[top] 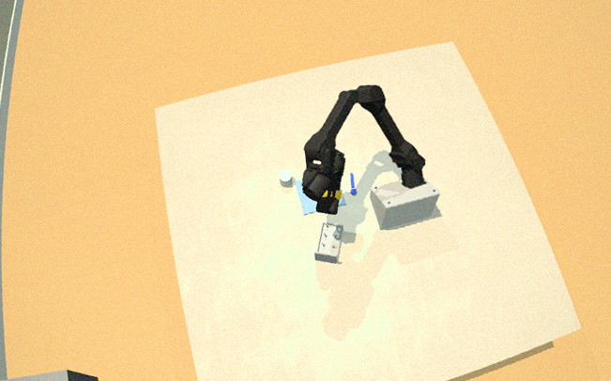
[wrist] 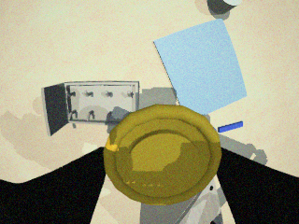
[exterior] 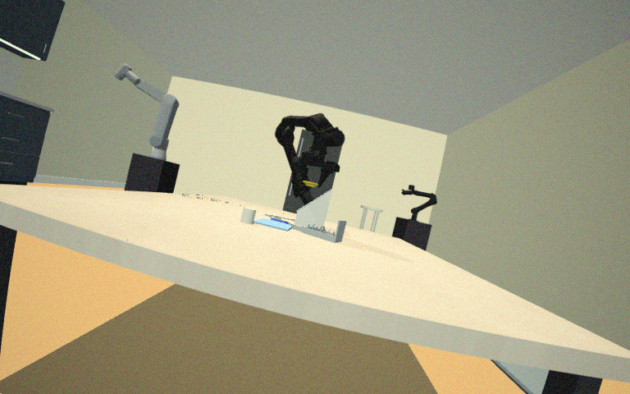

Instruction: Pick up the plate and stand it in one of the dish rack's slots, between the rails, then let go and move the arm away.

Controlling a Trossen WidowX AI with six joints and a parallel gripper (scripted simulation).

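Right now my gripper tip is 150 mm above the grey dish rack, 80 mm to the right of it and 40 mm short of it. Round my gripper tip: white cup: 190 mm to the right, 150 mm below, 90 mm ahead; then blue spoon: 170 mm below, 120 mm behind, 80 mm to the right; then yellow plate: 10 mm above.
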